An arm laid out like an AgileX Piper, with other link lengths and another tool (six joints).
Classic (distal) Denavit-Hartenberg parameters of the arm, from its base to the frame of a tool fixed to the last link. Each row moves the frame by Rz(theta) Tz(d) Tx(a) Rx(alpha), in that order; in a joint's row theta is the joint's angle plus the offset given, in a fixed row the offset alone. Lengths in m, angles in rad.
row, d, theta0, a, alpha
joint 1, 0.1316, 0, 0, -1.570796
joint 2, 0, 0.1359, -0.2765, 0
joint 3, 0, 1.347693, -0.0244, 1.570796
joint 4, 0.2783, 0, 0, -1.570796
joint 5, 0, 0, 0, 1.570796
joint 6, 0.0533, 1.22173, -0.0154, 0.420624
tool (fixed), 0.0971, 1.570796, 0, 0
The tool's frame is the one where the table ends.
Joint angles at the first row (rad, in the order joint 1, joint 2, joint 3, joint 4, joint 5, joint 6):
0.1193, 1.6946, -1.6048, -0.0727, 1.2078, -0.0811
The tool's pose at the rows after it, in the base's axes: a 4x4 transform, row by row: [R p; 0 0 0 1], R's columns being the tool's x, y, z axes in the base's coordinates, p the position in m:
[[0.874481, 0.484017, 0.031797, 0.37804], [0.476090, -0.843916, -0.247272, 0.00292], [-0.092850, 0.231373, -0.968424, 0.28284], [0, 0, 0, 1]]
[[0.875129, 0.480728, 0.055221, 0.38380], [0.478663, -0.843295, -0.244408, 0.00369], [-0.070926, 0.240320, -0.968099, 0.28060], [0, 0, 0, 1]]
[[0.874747, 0.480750, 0.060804, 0.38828], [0.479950, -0.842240, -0.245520, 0.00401], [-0.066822, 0.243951, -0.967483, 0.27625], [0, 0, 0, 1]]
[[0.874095, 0.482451, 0.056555, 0.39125], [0.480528, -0.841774, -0.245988, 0.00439], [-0.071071, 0.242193, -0.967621, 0.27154], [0, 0, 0, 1]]
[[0.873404, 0.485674, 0.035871, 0.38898], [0.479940, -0.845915, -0.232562, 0.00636], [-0.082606, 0.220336, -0.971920, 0.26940], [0, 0, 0, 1]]
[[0.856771, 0.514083, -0.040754, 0.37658], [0.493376, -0.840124, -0.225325, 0.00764], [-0.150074, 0.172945, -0.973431, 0.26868], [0, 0, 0, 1]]
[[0.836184, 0.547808, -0.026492, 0.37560], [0.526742, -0.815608, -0.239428, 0.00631], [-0.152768, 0.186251, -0.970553, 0.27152], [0, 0, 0, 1]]
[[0.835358, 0.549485, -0.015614, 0.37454], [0.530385, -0.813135, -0.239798, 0.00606], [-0.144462, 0.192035, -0.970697, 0.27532], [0, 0, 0, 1]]
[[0.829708, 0.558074, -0.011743, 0.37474], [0.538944, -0.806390, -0.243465, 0.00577], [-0.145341, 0.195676, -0.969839, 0.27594], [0, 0, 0, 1]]
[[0.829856, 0.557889, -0.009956, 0.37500], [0.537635, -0.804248, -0.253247, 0.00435], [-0.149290, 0.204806, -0.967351, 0.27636], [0, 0, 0, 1]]
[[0.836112, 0.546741, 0.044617, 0.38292], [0.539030, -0.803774, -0.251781, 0.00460], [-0.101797, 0.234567, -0.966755, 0.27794], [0, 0, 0, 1]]
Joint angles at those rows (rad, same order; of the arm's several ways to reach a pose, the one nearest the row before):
0.1193, 1.6947, -1.6048, -0.0835, 1.1786, -0.0741
0.1193, 1.7030, -1.6048, -0.0835, 1.1466, -0.0741
0.1193, 1.7160, -1.6048, -0.0854, 1.1284, -0.0741
0.1193, 1.7288, -1.6048, -0.0854, 1.1201, -0.0741
0.1193, 1.7314, -1.6048, -0.0690, 1.1367, -0.0741
0.1193, 1.7266, -1.6048, -0.0441, 1.2211, -0.0957
0.1193, 1.7150, -1.5981, -0.0439, 1.2211, -0.1397
0.1193, 1.7057, -1.5990, -0.0439, 1.2211, -0.1443
0.1193, 1.7044, -1.5989, -0.0439, 1.2211, -0.1559
0.1193, 1.7044, -1.5989, -0.0541, 1.2205, -0.1559
0.1193, 1.7044, -1.5989, -0.0601, 1.1647, -0.1539

